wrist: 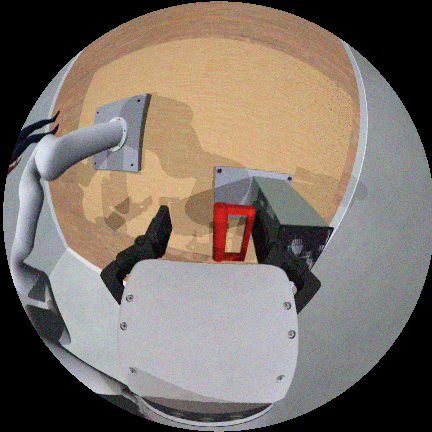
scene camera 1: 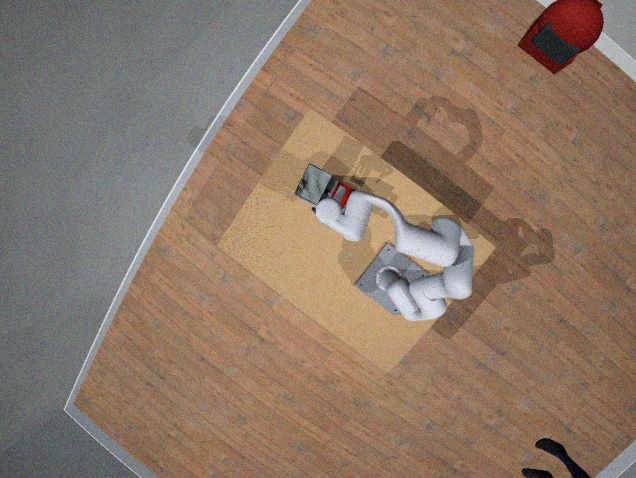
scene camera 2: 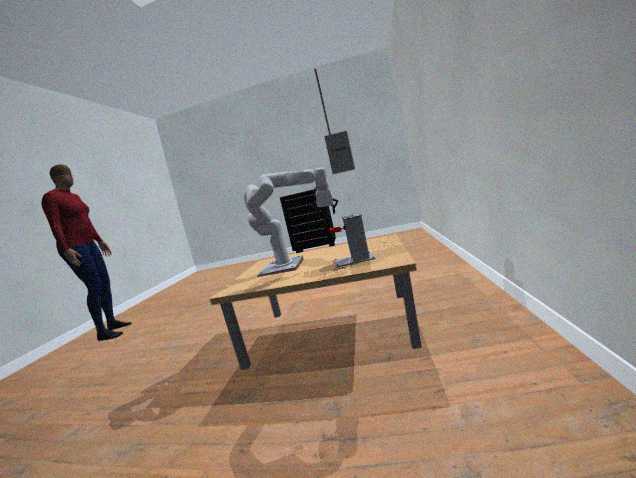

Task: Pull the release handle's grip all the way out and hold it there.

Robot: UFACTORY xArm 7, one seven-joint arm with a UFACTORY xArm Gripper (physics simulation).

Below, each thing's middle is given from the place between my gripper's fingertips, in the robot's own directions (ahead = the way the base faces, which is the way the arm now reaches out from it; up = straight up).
Now: the base plate (wrist: 232,185) 10 cm ahead of my hand, 9 cm to the right of it and 29 cm below it.
